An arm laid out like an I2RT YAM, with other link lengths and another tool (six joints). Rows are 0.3 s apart.
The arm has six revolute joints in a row. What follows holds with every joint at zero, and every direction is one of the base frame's. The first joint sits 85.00 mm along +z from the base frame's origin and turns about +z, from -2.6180 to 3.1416 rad. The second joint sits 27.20 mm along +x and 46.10 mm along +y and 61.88 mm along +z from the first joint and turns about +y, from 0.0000 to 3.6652 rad. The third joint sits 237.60 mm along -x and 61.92 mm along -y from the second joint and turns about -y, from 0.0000 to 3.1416 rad. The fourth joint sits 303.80 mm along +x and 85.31 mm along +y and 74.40 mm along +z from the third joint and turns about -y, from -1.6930 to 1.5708 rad. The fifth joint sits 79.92 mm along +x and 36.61 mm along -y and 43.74 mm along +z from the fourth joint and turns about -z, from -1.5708 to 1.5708 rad. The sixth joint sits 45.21 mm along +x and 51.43 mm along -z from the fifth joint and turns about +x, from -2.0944 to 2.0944 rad. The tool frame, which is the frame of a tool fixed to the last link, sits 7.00 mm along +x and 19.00 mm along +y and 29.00 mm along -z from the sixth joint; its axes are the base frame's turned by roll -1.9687, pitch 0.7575 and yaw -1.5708 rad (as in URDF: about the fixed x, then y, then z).
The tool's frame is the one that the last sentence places.
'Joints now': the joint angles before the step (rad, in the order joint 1, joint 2, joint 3, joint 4, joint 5, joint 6). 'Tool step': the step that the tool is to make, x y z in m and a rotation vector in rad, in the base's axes. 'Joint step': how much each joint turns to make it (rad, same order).
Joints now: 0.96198, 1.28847, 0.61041, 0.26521, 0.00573, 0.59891
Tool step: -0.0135, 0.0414, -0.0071, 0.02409, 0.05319, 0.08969
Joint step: 0.08436, 0.18124, 0.12289, 0.05055, -0.02829, 0.05068
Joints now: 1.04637, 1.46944, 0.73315, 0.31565, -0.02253, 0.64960
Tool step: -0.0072, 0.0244, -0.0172, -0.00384, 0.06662, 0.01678
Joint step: 0.04346, 0.13459, 0.07405, 0.02647, 0.00020, 0.06252
